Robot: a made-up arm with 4 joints.
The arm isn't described. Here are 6 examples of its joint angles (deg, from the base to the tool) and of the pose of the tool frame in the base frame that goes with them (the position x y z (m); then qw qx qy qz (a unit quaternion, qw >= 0)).
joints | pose
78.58 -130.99 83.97 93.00 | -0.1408 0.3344 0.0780 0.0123 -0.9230 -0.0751 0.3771
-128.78 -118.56 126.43 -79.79 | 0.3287 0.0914 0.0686 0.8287 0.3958 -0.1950 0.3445
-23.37 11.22 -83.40 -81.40 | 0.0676 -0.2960 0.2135 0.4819 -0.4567 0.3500 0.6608
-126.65 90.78 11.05 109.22 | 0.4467 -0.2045 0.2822 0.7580 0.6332 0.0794 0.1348
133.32 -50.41 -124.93 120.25 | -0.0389 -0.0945 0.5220 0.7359 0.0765 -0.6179 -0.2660
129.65 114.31 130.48 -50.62 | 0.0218 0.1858 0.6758 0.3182 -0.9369 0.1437 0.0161
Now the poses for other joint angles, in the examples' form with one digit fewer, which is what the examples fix.
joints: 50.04 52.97 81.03 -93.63
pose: -0.090 0.426 0.573 0.167 0.888 0.352 -0.244
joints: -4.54 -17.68 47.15 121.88
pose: -0.477 0.080 0.486 0.389 -0.381 -0.837 -0.053
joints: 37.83 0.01 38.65 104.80
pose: -0.353 0.272 0.529 0.479 -0.490 -0.622 -0.378
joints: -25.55 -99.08 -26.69 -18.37
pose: -0.180 -0.184 0.522 0.574 -0.797 0.100 0.161
